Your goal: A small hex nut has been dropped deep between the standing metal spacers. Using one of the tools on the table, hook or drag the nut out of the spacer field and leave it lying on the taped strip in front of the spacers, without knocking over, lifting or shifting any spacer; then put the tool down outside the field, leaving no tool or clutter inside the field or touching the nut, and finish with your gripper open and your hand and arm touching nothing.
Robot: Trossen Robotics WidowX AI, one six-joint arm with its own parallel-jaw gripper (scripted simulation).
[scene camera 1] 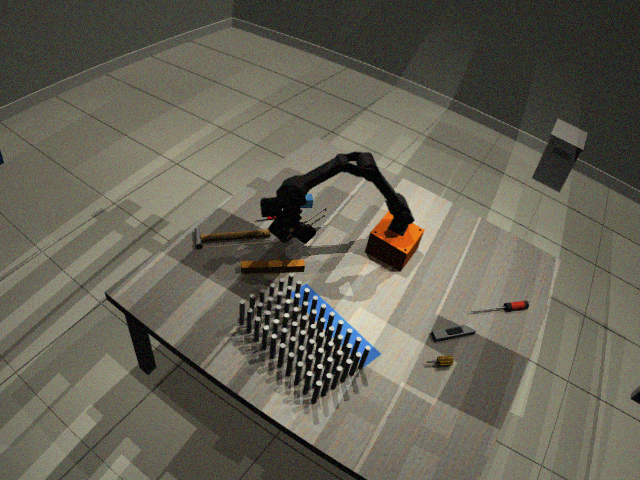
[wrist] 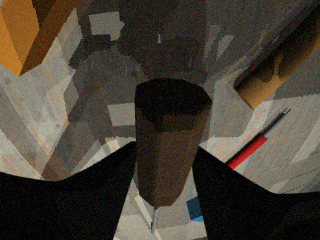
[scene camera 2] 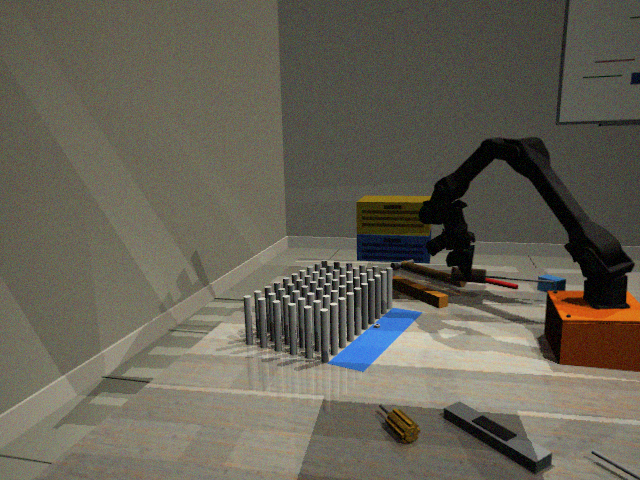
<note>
My gripper (scene camera 2: 468,276) carries a wooden-handled tool (wrist: 171,114). Further things: a stubby yellow screwdriver (scene camera 2: 402,426) and a blue taped strip (scene camera 2: 363,351).
My gripper shows as well in scene camera 1 (scene camera 1: 290,233) and in the wrist view (wrist: 164,149). The wrist view does not show the stubby yellow screwdriver: it is out of frame.
</note>
